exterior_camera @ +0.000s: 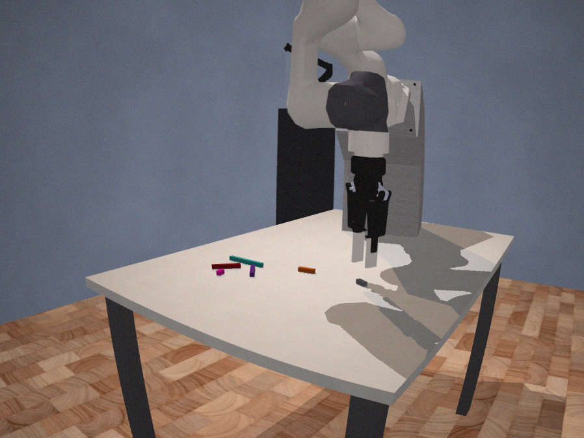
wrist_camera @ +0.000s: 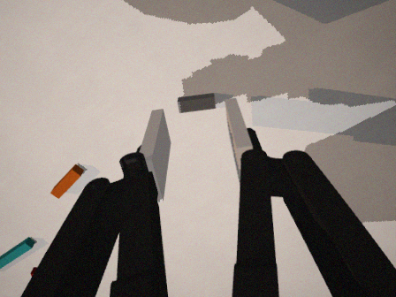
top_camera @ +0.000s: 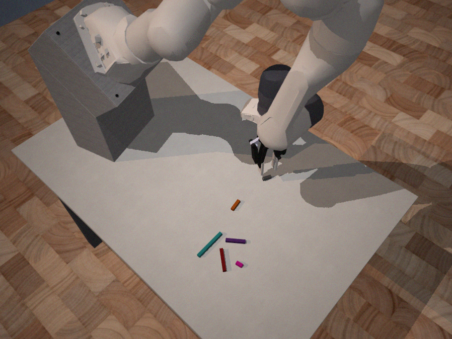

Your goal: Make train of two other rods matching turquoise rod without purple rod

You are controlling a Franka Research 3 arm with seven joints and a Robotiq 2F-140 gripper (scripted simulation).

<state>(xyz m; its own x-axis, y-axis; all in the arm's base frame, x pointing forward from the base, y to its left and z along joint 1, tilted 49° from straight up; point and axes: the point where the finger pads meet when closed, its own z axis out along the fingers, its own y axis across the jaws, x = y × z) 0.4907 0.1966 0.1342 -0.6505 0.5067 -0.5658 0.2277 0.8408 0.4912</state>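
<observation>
Now: the grey rod 70 mm below my hand. Round my hand: turquoise rod: 70 mm ahead, 300 mm to the right, 70 mm below; then purple rod: 110 mm ahead, 230 mm to the right, 70 mm below; then orange rod: 10 mm ahead, 150 mm to the right, 70 mm below.
</observation>
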